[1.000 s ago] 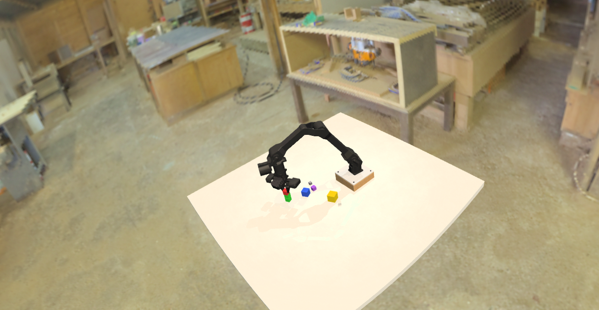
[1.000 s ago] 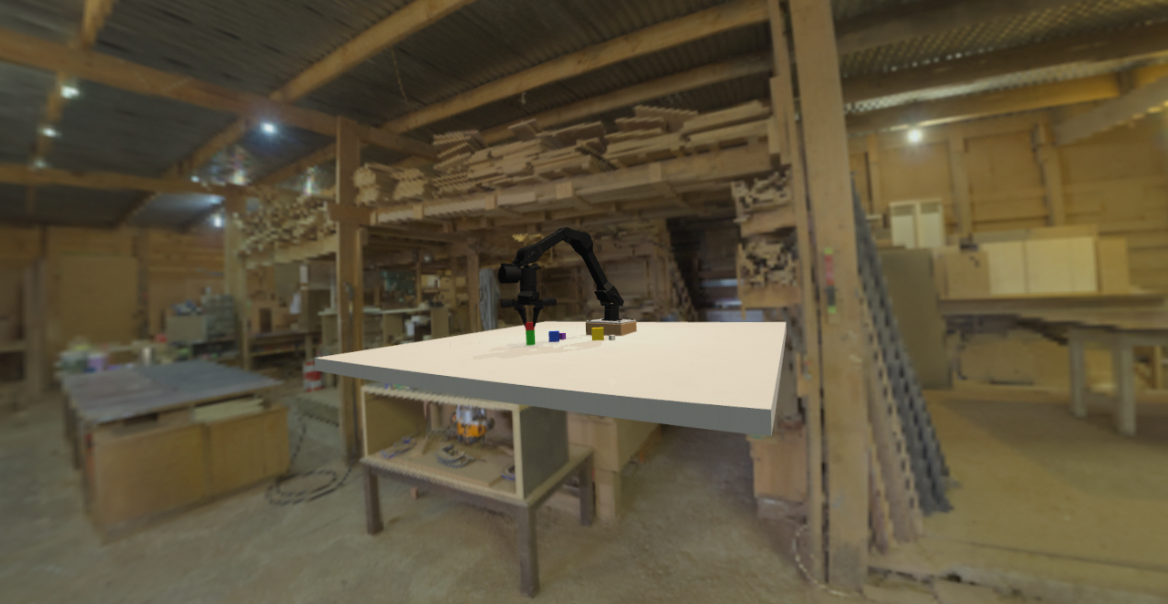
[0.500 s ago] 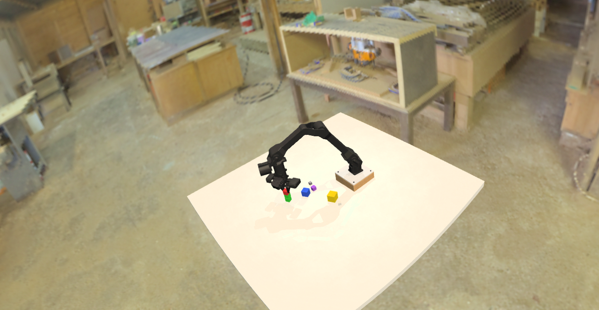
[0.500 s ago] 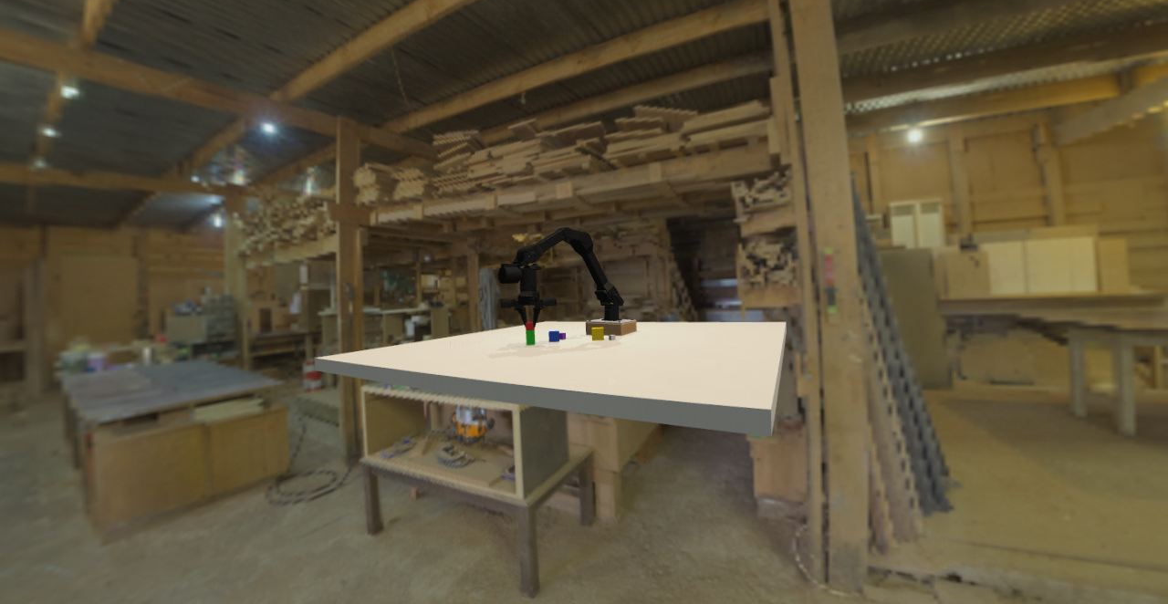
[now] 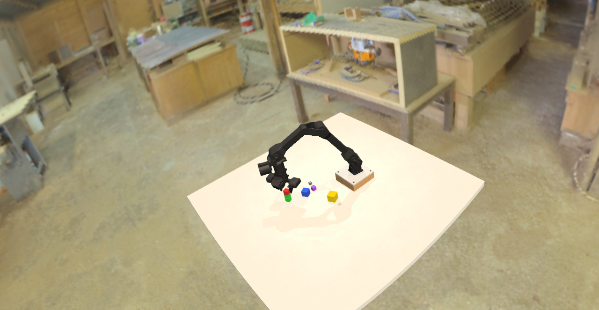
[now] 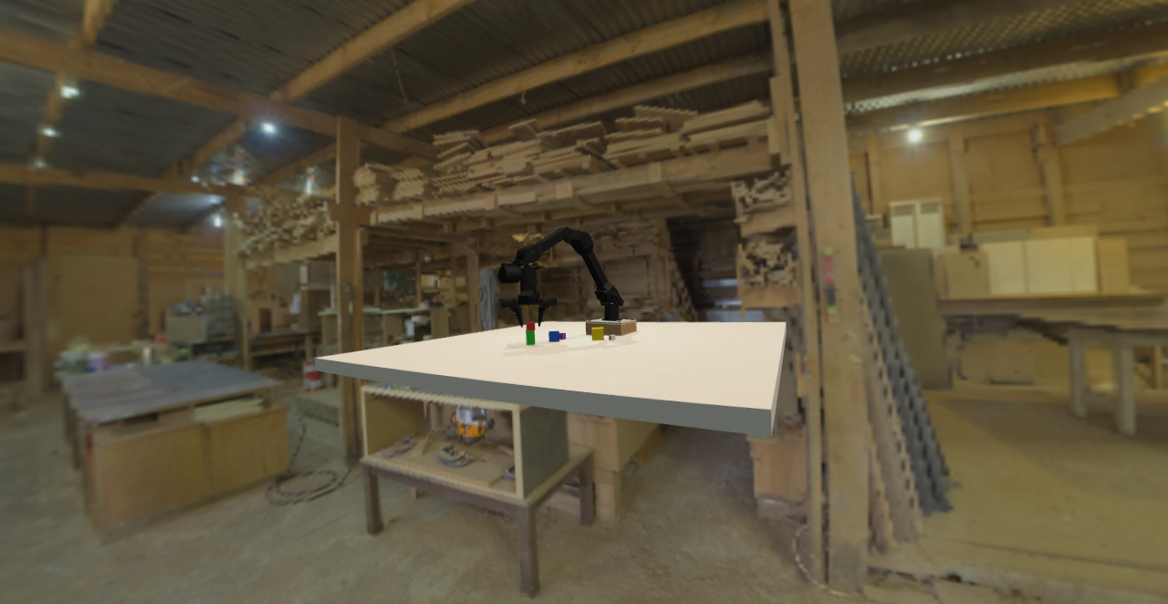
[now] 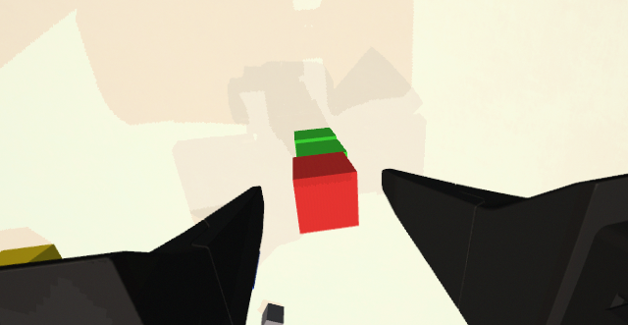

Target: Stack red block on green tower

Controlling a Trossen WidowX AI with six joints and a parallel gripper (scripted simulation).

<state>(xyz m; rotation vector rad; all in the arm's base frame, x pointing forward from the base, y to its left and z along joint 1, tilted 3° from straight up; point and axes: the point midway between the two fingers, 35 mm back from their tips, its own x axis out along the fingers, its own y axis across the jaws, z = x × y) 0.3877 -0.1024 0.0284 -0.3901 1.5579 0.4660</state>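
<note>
The red block is right at my gripper tip. From my gripper tip the other things lie so: yellow block: 18 cm behind, 16 cm to the left, 4 cm below; purple block: 15 cm behind, 5 cm below, 2 cm to the left; blue block: 10 cm behind, 4 cm below, 3 cm to the left.
</note>
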